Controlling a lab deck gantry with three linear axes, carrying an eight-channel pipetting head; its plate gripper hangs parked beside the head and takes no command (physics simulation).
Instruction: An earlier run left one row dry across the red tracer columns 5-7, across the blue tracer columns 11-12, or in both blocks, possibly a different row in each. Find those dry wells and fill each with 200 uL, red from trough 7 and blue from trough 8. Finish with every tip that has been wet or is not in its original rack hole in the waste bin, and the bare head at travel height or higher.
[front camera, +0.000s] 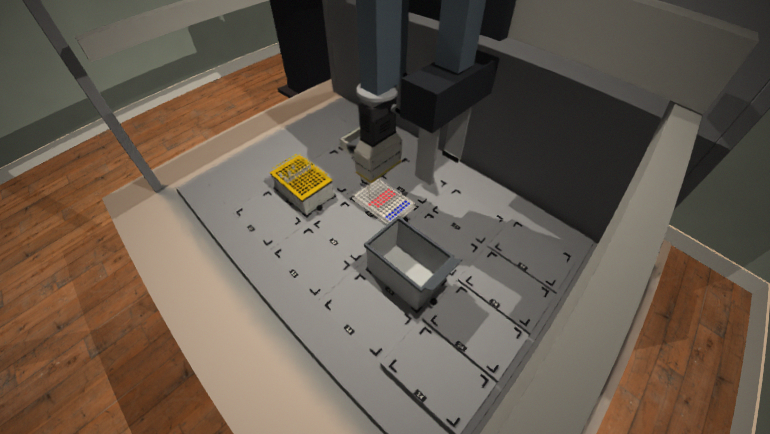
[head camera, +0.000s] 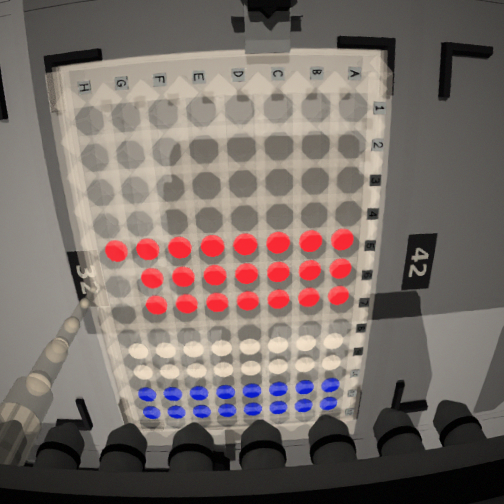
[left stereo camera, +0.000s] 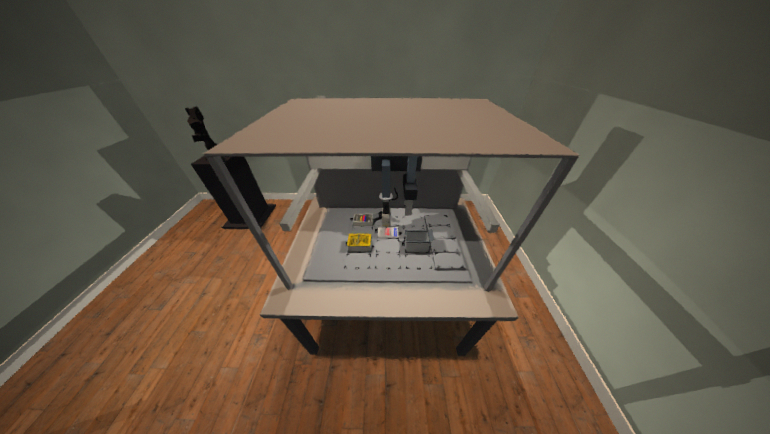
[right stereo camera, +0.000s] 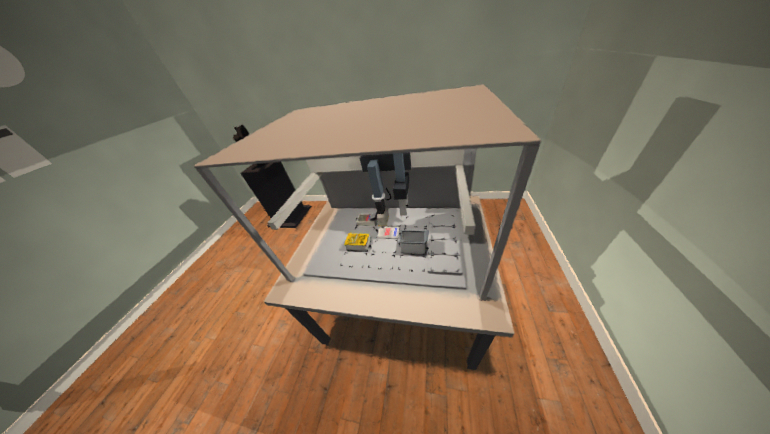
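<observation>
Back wall (front camera: 569, 138) visible. Same back wall (right stereo camera: 429, 187) visible too.
</observation>
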